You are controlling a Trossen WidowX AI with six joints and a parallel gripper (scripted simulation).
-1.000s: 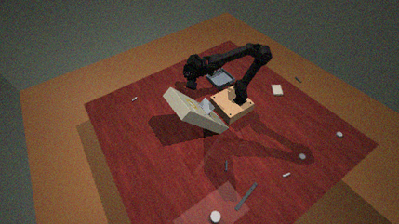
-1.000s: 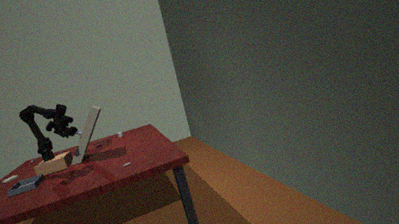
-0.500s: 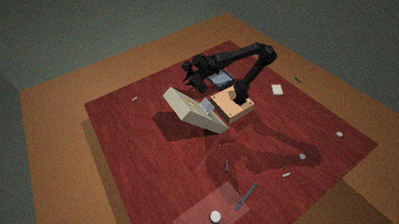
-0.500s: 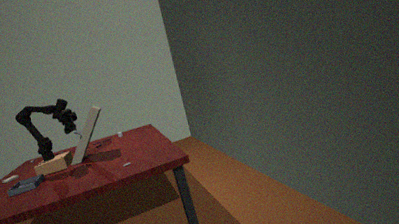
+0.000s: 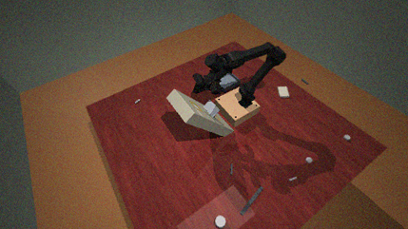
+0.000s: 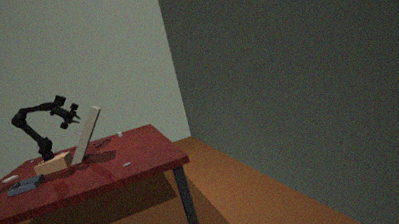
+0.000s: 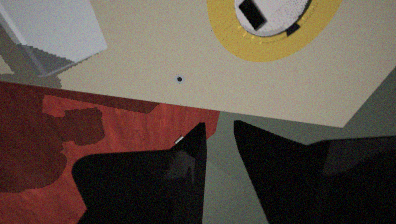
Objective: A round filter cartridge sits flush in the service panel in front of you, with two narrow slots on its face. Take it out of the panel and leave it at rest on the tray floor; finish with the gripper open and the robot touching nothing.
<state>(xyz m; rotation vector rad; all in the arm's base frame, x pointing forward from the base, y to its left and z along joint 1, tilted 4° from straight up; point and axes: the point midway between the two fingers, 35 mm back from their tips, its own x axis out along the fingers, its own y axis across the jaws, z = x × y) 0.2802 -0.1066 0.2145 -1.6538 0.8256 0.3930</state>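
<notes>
My gripper tip is 60 mm short of the white round filter cartridge, 70 mm to the right of it and 10 mm above it. The rest, counted from my gripper tip: tray: 390 mm behind, 170 mm to the right, 270 mm below; then white card: 610 mm behind, 170 mm to the left, 270 mm below.
</notes>
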